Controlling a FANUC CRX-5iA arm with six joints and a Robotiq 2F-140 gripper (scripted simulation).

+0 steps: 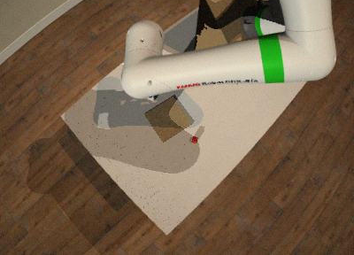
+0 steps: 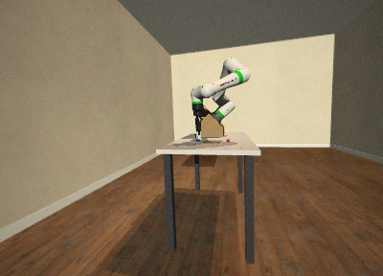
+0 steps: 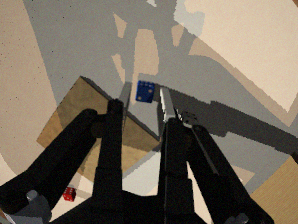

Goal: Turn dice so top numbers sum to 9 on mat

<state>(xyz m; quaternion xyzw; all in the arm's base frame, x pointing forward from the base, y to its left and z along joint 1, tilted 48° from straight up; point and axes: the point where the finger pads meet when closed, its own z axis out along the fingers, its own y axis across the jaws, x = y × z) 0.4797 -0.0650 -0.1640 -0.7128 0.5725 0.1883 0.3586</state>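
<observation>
The blue die is 5 cm below my hand. Round my hand: white die: 7 cm behind, 5 cm below, 1 cm to the left; then mat: 11 cm to the left, 5 cm below, 4 cm ahead; then red die: 24 cm to the left, 5 cm below, 4 cm ahead.
</observation>
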